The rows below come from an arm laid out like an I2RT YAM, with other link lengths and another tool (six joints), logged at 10 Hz.
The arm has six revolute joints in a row. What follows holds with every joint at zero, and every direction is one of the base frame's.
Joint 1 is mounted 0.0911 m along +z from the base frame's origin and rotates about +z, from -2.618 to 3.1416 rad.
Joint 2 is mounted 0.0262 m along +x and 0.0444 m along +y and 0.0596 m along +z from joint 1 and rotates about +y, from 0 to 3.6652 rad.
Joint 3 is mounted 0.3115 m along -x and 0.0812 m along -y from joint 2 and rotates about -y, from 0 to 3.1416 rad.
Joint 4 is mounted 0.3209 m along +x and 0.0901 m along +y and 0.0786 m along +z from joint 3 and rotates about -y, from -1.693 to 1.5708 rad.
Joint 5 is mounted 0.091 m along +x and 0.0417 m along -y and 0.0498 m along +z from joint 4 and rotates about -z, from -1.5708 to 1.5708 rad.
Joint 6 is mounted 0.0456 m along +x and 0.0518 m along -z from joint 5 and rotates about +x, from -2.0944 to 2.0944 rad.
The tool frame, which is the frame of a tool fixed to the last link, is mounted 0.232 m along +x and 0.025 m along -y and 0.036 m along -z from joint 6; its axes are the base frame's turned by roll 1.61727, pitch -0.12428 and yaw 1.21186 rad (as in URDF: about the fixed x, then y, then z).
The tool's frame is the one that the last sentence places.
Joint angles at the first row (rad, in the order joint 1, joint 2, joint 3, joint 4, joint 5, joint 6):
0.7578 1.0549 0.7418 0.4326 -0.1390 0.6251
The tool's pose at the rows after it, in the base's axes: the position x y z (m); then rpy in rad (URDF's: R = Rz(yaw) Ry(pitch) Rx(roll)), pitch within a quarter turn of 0, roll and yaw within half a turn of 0:
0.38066, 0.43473, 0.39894, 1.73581, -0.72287, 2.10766
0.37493, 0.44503, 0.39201, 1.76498, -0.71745, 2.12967
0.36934, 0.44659, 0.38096, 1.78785, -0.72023, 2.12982
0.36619, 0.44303, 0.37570, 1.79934, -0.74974, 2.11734
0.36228, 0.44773, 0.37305, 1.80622, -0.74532, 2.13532
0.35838, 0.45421, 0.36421, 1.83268, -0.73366, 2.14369
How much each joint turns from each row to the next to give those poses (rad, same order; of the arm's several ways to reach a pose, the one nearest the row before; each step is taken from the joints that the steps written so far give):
0.0000 0.0182 0.0229 -0.0074 -0.0134 -0.0092
0.0001 0.0188 0.0146 -0.0177 -0.0410 0.0037
0.0022 -0.0053 -0.0200 -0.0003 -0.0124 0.0074
0.0009 -0.0165 -0.0296 0.0170 0.0081 0.0307
-0.0001 0.0073 0.0031 -0.0020 -0.0229 -0.0015
0.0015 0.0150 0.0071 -0.0149 -0.0252 -0.0062

